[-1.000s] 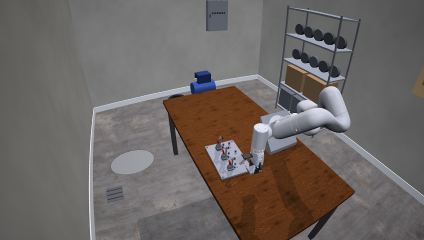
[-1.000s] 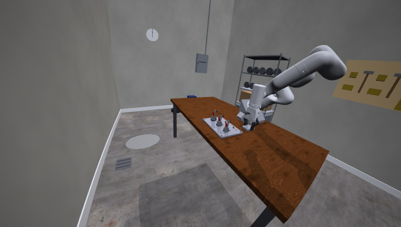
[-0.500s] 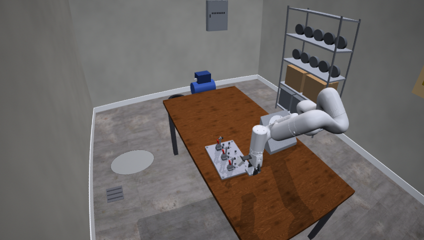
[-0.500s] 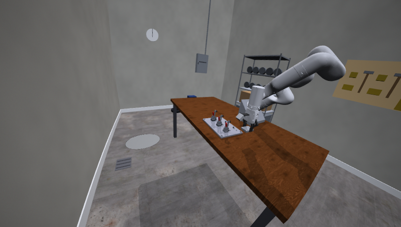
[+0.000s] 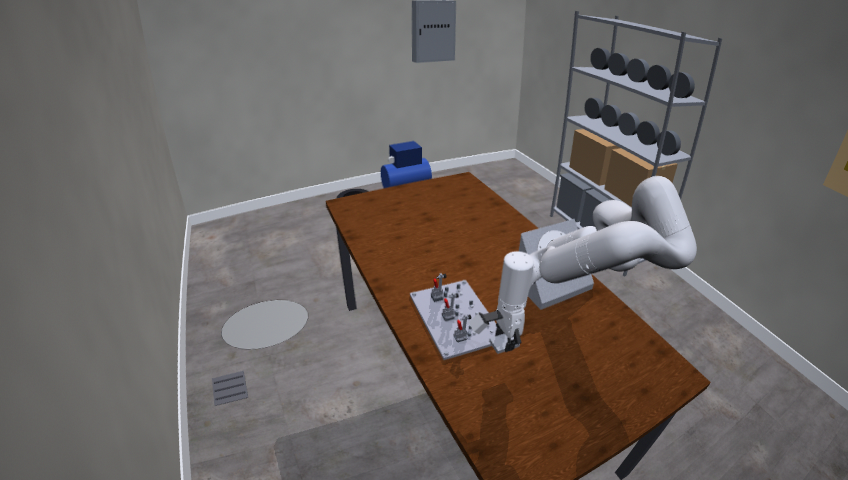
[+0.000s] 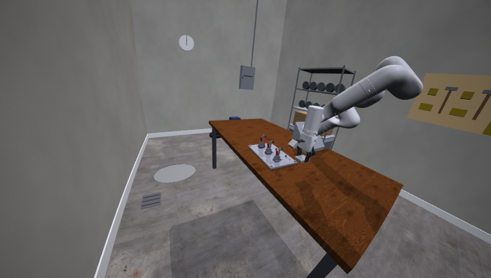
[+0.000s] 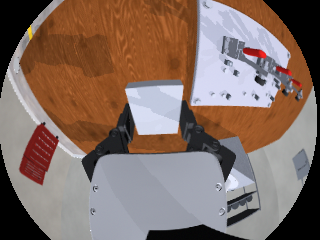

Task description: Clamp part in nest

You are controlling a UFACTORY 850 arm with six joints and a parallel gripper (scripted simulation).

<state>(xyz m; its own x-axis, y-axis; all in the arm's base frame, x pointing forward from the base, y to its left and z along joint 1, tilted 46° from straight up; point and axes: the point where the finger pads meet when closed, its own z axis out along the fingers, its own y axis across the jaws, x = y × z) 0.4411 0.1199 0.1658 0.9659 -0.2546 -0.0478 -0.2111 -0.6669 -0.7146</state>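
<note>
Right now the flat grey part is 10 mm below my hand. From my hand the other things lie so: grey fixture plate 260 mm to the right, 100 mm below.
</note>
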